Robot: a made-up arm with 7 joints. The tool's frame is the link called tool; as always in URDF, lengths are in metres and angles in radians. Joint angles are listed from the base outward.
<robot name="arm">
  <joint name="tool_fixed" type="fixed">
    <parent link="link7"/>
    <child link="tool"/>
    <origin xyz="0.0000 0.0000 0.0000" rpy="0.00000 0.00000 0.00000"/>
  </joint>
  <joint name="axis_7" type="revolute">
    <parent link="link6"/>
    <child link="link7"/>
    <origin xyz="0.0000 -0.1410 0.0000" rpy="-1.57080 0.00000 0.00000"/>
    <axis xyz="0 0 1"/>
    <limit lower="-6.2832" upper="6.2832"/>
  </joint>
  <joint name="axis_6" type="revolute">
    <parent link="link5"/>
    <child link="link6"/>
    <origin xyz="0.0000 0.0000 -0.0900" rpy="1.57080 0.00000 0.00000"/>
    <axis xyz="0 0 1"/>
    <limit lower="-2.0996" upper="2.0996"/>
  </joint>
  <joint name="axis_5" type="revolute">
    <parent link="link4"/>
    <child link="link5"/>
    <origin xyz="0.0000 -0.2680 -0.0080" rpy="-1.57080 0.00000 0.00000"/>
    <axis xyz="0 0 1"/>
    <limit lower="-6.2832" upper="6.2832"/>
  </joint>
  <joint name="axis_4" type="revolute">
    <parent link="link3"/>
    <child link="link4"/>
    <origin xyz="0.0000 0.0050 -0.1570" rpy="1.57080 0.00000 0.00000"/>
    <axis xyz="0 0 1"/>
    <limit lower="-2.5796" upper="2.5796"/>
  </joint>
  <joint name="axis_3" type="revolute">
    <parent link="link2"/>
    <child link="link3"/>
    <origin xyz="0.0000 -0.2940 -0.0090" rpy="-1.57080 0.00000 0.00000"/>
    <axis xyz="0 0 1"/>
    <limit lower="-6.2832" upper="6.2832"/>
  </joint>
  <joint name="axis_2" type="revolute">
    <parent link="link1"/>
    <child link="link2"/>
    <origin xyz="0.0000 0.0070 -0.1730" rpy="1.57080 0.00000 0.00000"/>
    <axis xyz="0 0 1"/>
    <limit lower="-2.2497" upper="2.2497"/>
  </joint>
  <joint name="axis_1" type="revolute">
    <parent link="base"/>
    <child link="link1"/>
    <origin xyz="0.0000 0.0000 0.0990" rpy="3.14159 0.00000 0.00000"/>
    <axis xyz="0 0 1"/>
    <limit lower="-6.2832" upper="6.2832"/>
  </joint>
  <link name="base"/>
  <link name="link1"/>
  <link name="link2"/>
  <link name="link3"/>
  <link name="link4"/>
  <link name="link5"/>
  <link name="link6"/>
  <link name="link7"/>
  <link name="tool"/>
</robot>
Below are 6 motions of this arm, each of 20 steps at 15 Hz.
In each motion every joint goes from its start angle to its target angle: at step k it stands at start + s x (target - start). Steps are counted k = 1, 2, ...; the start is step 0. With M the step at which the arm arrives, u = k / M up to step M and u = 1 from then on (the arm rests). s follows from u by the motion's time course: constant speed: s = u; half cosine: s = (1 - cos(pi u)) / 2; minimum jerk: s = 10 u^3 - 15 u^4 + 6 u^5.
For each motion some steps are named. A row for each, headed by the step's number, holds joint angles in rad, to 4 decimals.
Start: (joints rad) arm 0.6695 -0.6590 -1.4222 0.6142 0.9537 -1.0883 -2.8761
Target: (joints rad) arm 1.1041 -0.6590 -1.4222 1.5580 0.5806 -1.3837 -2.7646
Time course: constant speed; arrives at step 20
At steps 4, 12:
4: 0.7564 -0.6590 -1.4222 0.8030 0.8791 -1.1474 -2.8538
12: 0.9303 -0.6590 -1.4222 1.1805 0.7298 -1.2655 -2.8092

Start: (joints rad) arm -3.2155 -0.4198 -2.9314 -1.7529 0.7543 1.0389 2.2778
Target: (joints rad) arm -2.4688 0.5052 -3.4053 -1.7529 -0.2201 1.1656 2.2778
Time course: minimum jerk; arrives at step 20
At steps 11, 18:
11: -2.7726 0.1288 -3.2125 -1.7529 0.1764 1.1140 2.2778
18: -2.4752 0.4973 -3.4012 -1.7529 -0.2118 1.1645 2.2778

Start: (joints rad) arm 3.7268 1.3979 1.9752 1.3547 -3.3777 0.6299 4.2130
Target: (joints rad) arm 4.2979 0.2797 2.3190 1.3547 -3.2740 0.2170 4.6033
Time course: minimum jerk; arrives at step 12
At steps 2, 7, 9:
2: 3.7471 1.3582 1.9874 1.3547 -3.3740 0.6152 4.2269
7: 4.0999 0.6673 2.1998 1.3547 -3.3099 0.3601 4.4680
9: 4.2388 0.3955 2.2834 1.3547 -3.2847 0.2597 4.5629

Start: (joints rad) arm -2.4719 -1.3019 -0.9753 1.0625 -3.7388 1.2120 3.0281
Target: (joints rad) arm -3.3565 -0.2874 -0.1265 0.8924 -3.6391 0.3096 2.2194
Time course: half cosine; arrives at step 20
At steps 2, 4, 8, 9, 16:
2: -2.4935 -1.2771 -0.9545 1.0583 -3.7364 1.1899 3.0083
4: -2.5564 -1.2050 -0.8942 1.0463 -3.7293 1.1258 2.9509
8: -2.7775 -0.9514 -0.6820 1.0037 -3.7044 0.9002 2.7487
9: -2.8450 -0.8740 -0.6173 0.9908 -3.6967 0.8314 2.6870
16: -3.2720 -0.3843 -0.2076 0.9086 -3.6486 0.3958 2.2966

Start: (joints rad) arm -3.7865 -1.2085 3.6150 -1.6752 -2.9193 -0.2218 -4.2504
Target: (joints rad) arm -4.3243 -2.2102 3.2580 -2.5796 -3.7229 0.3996 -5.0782
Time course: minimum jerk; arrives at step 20
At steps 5, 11, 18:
5: -3.8422 -1.3122 3.5780 -1.7688 -3.0025 -0.1575 -4.3361
11: -4.1055 -1.8026 3.4033 -2.2116 -3.3959 0.1468 -4.7414
18: -4.3197 -2.2016 3.2611 -2.5719 -3.7160 0.3943 -5.0711

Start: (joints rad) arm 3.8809 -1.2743 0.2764 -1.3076 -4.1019 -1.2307 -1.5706
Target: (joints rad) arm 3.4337 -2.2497 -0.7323 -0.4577 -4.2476 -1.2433 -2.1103
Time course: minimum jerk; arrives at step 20
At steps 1, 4, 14, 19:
1: 3.8804 -1.2754 0.2752 -1.3066 -4.1021 -1.2307 -1.5712
4: 3.8550 -1.3308 0.2180 -1.2584 -4.1103 -1.2314 -1.6019
14: 3.5066 -2.0906 -0.5678 -0.5963 -4.2238 -1.2412 -2.0223
19: 3.4342 -2.2486 -0.7311 -0.4587 -4.2474 -1.2433 -2.1097

